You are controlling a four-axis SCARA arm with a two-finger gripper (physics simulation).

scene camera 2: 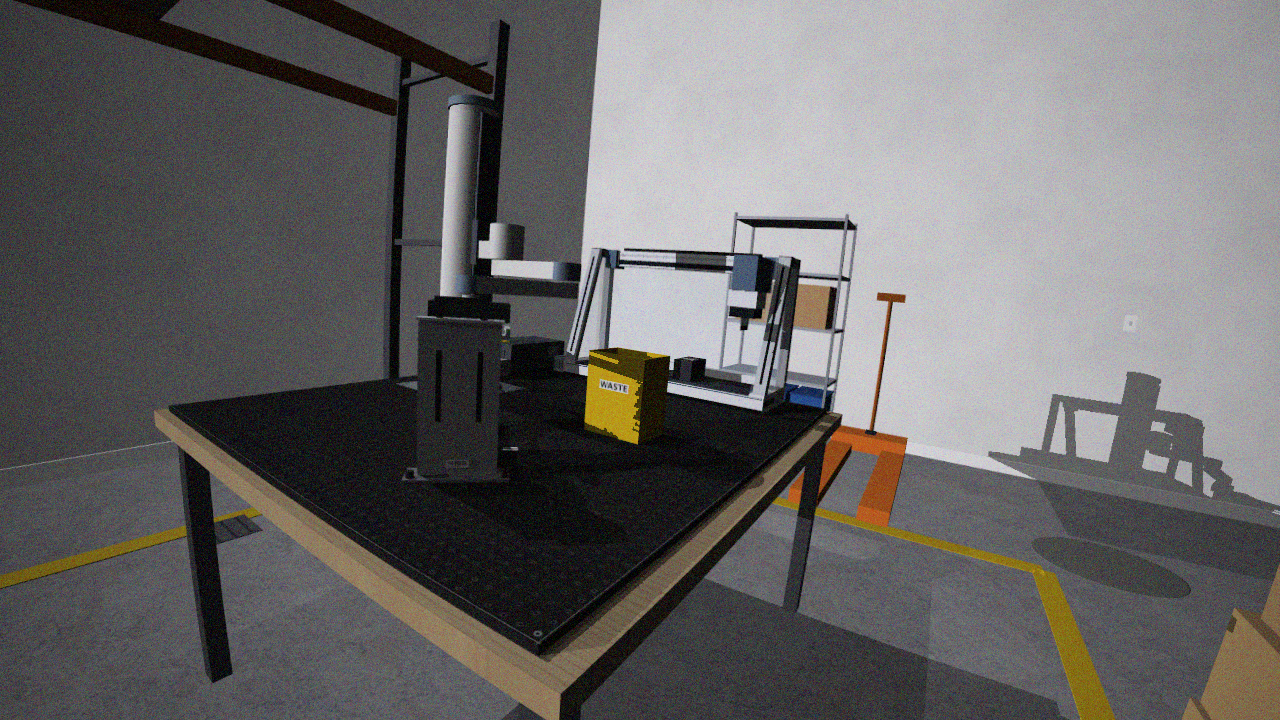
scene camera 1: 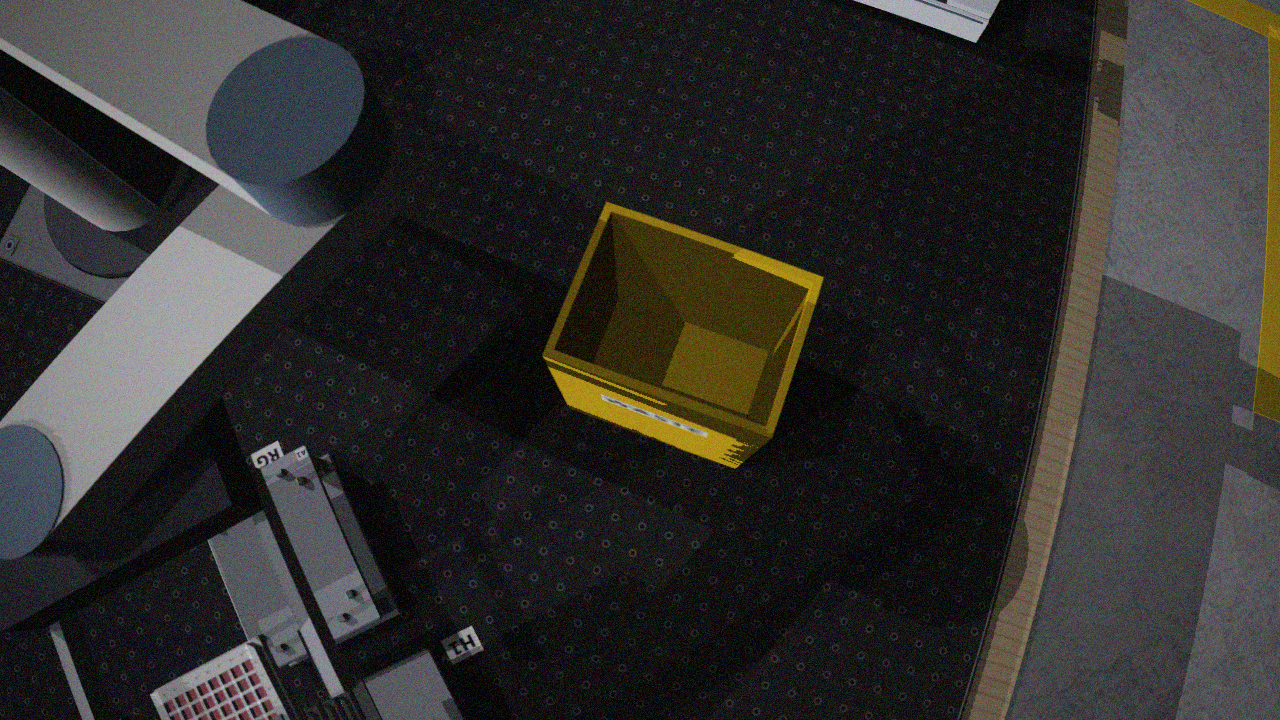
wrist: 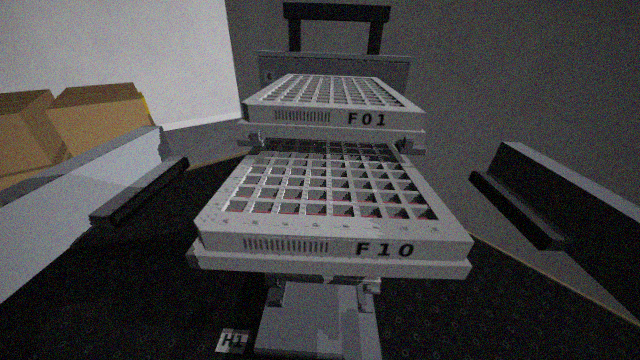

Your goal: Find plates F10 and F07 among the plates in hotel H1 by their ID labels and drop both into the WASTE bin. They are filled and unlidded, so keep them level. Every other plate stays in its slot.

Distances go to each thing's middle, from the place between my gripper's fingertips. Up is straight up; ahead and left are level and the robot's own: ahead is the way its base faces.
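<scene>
There is the RG stand (scene camera 1: pixel 314 530), 9 cm behind my hand, 8 cm to the left of it and 19 cm below it. The H1 tag (scene camera 1: pixel 465 643) is lower than my hand by 25 cm, and it is also 7 cm ahead of my hand and 7 cm to the left of it. As for the hotel H1 (wrist: pixel 395 74), I find it 11 cm below my hand, 10 cm ahead of it and 10 cm to the right of it.
</scene>
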